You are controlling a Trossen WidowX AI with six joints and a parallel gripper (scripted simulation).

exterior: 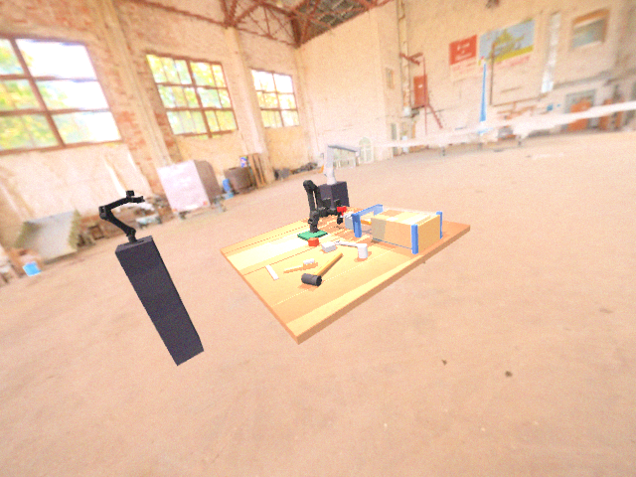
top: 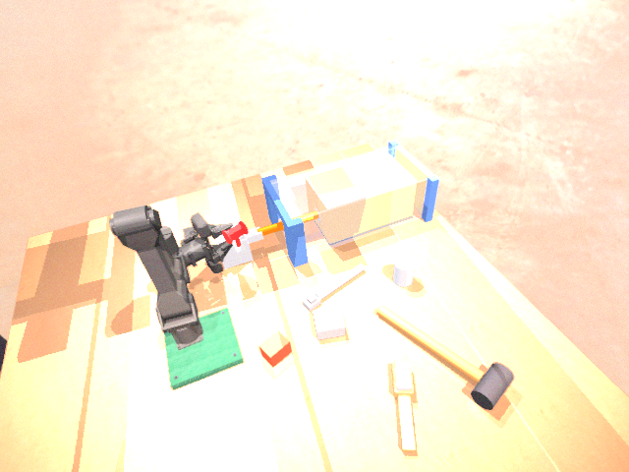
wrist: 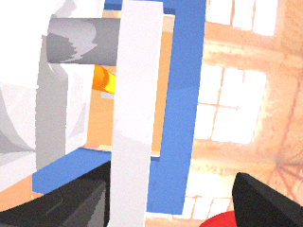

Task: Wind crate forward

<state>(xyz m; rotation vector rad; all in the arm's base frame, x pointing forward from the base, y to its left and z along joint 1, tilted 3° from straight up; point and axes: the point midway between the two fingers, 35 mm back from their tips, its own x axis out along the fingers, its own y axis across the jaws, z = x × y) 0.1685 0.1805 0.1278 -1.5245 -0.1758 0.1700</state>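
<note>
Right now the white crank handle is 10 mm behind my gripper tip, 10 mm to the right of it and 10 mm below it. The rest, counted from my gripper tip: blue steel frame: 150 mm ahead, 40 mm to the left, 30 mm below; then hand winch: 30 mm behind, 40 mm to the left, 100 mm below; then red grip: 50 mm to the right, 20 mm above.
</note>
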